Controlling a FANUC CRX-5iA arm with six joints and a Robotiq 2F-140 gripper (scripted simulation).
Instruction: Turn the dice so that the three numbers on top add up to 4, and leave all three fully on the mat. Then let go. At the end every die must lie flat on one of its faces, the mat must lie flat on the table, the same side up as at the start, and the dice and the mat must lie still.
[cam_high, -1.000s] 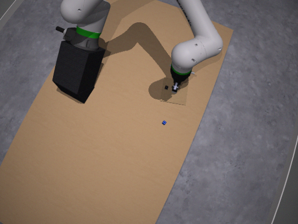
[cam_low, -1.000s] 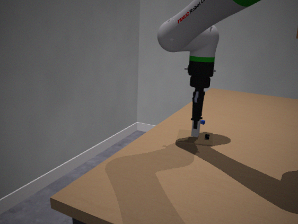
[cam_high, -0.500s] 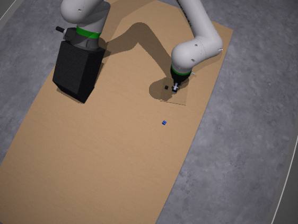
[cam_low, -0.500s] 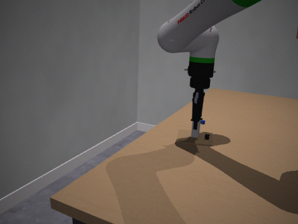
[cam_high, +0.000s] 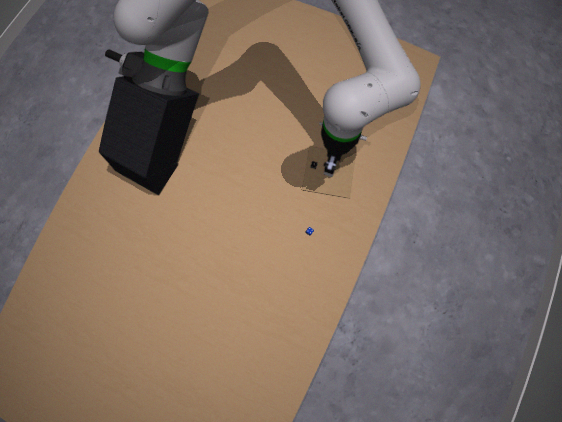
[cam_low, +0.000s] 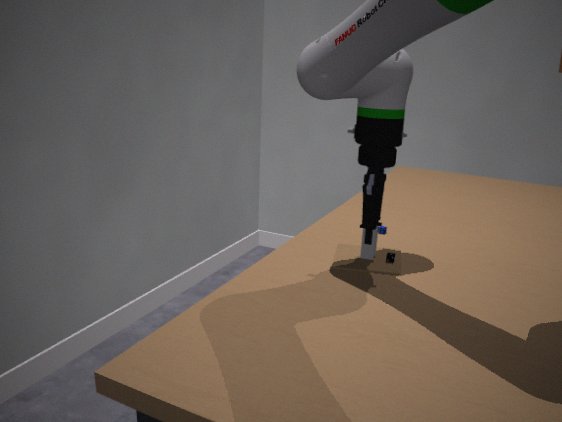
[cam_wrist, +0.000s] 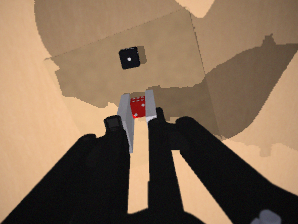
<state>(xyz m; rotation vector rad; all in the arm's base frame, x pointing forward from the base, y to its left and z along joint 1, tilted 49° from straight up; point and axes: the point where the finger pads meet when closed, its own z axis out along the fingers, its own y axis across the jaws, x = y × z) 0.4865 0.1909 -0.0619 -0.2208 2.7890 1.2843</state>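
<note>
The red die lies 3 cm below my hand. Also, from my hand: blue die 19 cm to the right, 3 cm below, 3 cm ahead; black die 5 cm behind, 3 cm below, 1 cm to the right; tan mat 4 cm below.
</note>
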